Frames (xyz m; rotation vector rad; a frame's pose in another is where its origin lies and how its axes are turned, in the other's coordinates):
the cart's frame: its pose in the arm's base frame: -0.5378 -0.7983 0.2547 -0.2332 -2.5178 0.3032
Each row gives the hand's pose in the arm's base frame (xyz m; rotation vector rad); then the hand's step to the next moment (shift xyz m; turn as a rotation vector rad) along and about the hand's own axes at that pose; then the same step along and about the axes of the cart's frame.
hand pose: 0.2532 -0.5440 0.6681 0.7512 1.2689 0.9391
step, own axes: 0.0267 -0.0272 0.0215 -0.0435 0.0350 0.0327
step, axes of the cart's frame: -0.0360 0.0233 0.0085 0.0043 -0.0337 -0.0551
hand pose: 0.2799 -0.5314 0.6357 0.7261 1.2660 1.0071
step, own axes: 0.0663 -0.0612 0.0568 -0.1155 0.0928 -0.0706
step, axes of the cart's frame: -0.0844 0.0641 0.0118 0.1177 -0.1098 -0.0320
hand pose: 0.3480 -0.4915 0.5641 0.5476 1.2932 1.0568
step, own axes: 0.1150 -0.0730 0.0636 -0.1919 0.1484 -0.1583
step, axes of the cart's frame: -0.0976 0.1113 0.0262 0.2150 -0.1933 -0.0182
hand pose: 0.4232 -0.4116 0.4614 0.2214 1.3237 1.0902
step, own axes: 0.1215 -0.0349 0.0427 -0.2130 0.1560 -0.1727
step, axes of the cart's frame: -0.0583 0.1141 0.0373 0.2295 -0.2156 -0.0196
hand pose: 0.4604 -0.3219 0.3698 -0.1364 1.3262 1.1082
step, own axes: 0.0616 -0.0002 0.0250 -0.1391 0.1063 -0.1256
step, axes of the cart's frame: -0.0174 0.0606 0.0211 0.1573 -0.1472 -0.0034
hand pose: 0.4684 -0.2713 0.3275 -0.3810 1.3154 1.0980
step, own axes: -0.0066 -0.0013 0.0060 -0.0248 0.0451 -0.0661
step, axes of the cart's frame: -0.0002 -0.0002 -0.0090 0.0590 -0.0501 0.0320
